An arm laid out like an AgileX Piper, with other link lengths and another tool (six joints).
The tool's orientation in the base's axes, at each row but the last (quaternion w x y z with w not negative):
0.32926 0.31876 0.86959 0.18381
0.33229 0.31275 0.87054 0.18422
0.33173 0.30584 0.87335 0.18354
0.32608 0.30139 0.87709 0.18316
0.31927 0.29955 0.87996 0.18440
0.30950 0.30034 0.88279 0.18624
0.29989 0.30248 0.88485 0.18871
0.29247 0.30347 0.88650 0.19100
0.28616 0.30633 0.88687 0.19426
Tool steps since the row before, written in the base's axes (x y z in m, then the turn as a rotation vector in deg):
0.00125 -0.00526 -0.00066 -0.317 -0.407 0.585
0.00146 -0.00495 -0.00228 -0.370 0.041 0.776
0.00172 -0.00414 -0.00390 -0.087 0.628 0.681
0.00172 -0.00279 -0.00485 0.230 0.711 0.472
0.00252 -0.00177 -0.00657 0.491 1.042 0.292
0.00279 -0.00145 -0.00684 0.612 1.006 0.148
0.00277 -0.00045 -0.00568 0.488 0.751 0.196
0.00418 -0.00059 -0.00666 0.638 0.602 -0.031
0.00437 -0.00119 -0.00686 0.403 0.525 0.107
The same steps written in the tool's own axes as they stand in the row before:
-0.00398 -0.00364 0.00076 -0.357 -0.124 -0.682
-0.00310 -0.00423 0.00208 -0.116 0.284 -0.804
-0.00191 -0.00442 0.00348 0.145 0.789 -0.472
-0.00061 -0.00390 0.00432 0.104 0.873 -0.094
0.00027 -0.00369 0.00624 0.237 1.136 0.256
0.00028 -0.00345 0.00668 0.201 1.085 0.437
0.00031 -0.00209 0.00597 0.094 0.867 0.282
-0.00040 -0.00209 0.00759 -0.008 0.703 0.525
-0.00095 -0.00255 0.00776 0.041 0.617 0.260

